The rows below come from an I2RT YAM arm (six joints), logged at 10 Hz.
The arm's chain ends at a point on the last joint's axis. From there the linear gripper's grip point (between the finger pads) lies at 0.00 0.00 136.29 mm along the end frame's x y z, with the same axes.
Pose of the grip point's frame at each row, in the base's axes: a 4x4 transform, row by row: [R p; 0 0 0 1], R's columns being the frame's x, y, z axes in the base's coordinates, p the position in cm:
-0.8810, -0.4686, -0.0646, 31.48; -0.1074, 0.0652, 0.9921, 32.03; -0.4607, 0.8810, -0.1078, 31.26; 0, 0, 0, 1
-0.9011, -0.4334, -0.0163, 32.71; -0.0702, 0.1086, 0.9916, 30.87; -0.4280, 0.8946, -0.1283, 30.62; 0, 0, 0, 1
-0.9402, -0.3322, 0.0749, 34.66; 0.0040, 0.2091, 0.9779, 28.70; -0.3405, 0.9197, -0.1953, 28.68; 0, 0, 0, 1
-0.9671, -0.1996, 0.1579, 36.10; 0.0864, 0.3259, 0.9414, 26.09; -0.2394, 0.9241, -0.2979, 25.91; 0, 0, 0, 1
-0.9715, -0.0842, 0.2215, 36.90; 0.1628, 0.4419, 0.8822, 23.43; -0.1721, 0.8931, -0.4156, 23.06; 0, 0, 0, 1
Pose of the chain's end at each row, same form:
-0.8810, -0.4686, -0.0646, 32.36; -0.1074, 0.0652, 0.9921, 18.51; -0.4607, 0.8810, -0.1078, 32.73; 0, 0, 0, 1
-0.9011, -0.4334, -0.0163, 32.93; -0.0702, 0.1086, 0.9916, 17.36; -0.4280, 0.8946, -0.1283, 32.37; 0, 0, 0, 1
-0.9402, -0.3322, 0.0749, 33.64; 0.0040, 0.2091, 0.9779, 15.37; -0.3405, 0.9197, -0.1953, 31.34; 0, 0, 0, 1
-0.9671, -0.1996, 0.1579, 33.95; 0.0864, 0.3259, 0.9414, 13.26; -0.2394, 0.9241, -0.2979, 29.97; 0, 0, 0, 1
-0.9715, -0.0842, 0.2215, 33.88; 0.1628, 0.4419, 0.8822, 11.41; -0.1721, 0.8931, -0.4156, 28.72; 0, 0, 0, 1

